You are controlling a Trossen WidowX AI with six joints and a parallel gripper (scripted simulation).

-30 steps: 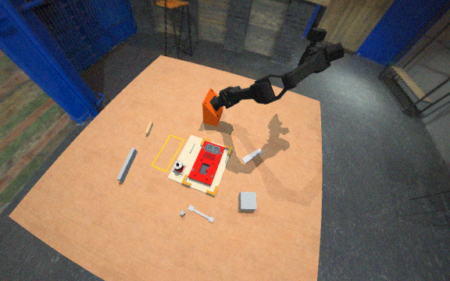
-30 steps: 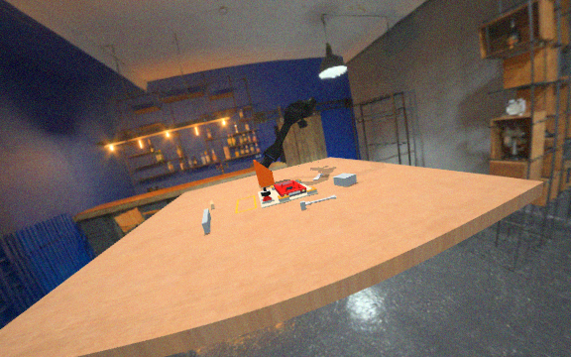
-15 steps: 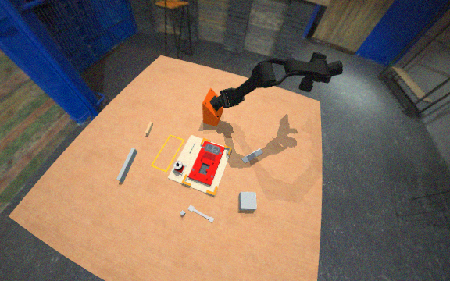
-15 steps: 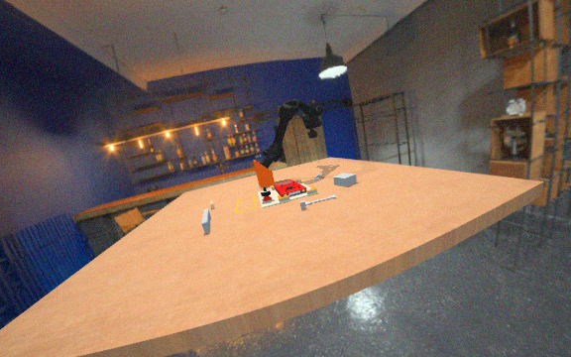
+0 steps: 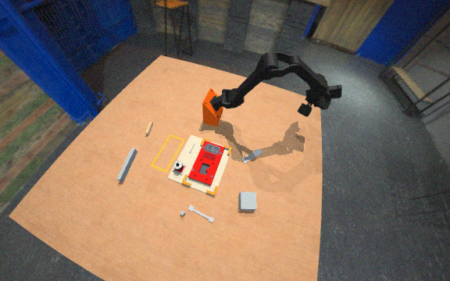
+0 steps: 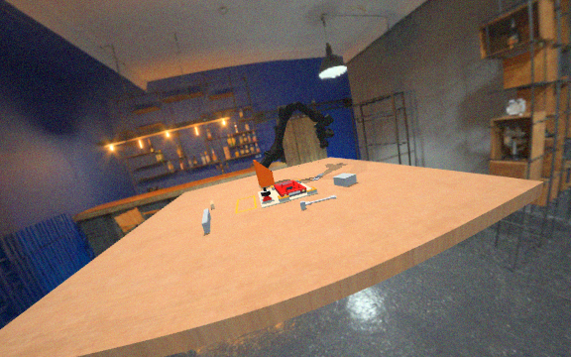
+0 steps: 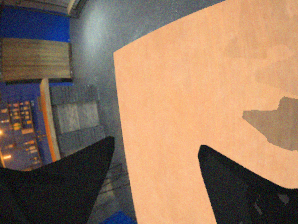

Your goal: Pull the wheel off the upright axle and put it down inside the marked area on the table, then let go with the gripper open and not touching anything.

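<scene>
The wheel lies 60 cm ahead of my gripper tip, 49 cm to the right of it and 10 cm below it. Round my gripper tip: grey cube (61 cm ahead, 15 cm to the right, 12 cm below); then wooden peg (47 cm ahead, 75 cm to the right, 13 cm below).
</scene>
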